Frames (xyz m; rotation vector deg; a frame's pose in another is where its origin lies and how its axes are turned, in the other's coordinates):
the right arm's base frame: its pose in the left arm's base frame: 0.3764 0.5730 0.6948 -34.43 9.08 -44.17
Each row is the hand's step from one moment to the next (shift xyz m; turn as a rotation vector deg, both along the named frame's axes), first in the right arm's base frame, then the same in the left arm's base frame.
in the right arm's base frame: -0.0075 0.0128 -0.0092 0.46 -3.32 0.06
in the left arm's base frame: -0.0008 0.0082 -0.0154 -1.67 -2.15 1.96
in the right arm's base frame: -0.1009 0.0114 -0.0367 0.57 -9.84 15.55
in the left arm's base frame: -0.0779 0.0599 -0.0446 -0.17 1.11 18.38
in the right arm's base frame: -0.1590 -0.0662 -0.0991 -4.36 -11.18 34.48
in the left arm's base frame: -0.1882 0.0287 -0.0568 2.06 12.32 34.30
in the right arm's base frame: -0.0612 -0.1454 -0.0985 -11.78 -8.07 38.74
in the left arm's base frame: -0.1662 -0.0834 -0.0039 0.13 21.14 35.46
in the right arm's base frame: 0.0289 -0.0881 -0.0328 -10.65 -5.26 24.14
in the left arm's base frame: -0.0442 -0.0842 0.0250 -2.43 15.34 21.97
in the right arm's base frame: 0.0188 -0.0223 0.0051 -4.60 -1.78 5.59
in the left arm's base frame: 0.0017 -0.0233 0.0183 -2.43 4.72 5.23
